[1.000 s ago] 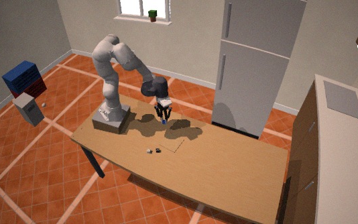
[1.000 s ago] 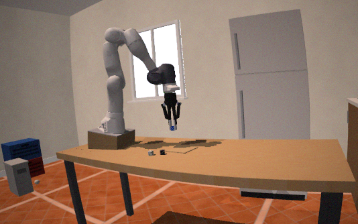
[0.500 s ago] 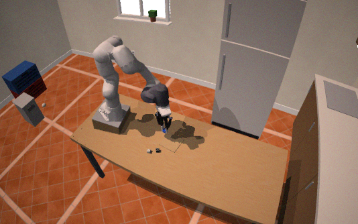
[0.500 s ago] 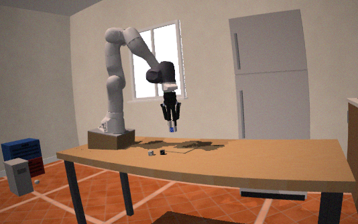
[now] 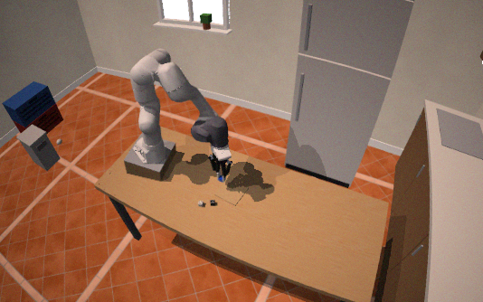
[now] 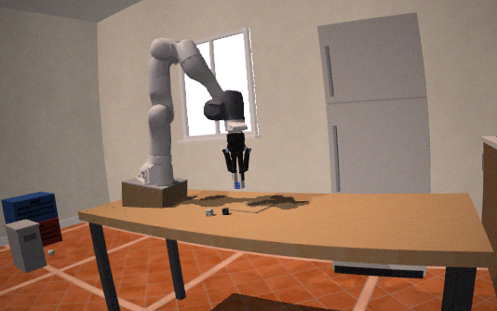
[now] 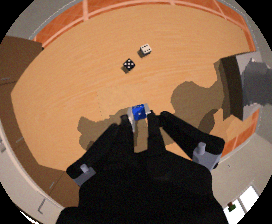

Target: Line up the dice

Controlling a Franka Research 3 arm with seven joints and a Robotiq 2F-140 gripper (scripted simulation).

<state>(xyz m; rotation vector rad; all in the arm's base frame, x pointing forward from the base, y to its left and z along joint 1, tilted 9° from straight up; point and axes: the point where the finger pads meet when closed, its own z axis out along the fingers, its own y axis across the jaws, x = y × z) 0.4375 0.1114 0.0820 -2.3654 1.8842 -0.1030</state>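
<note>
The wood-coloured mat is 50 mm ahead of my hand, 10 mm to the left of it and 120 mm below it. Also, from my hand: blue die 20 mm below.
</note>
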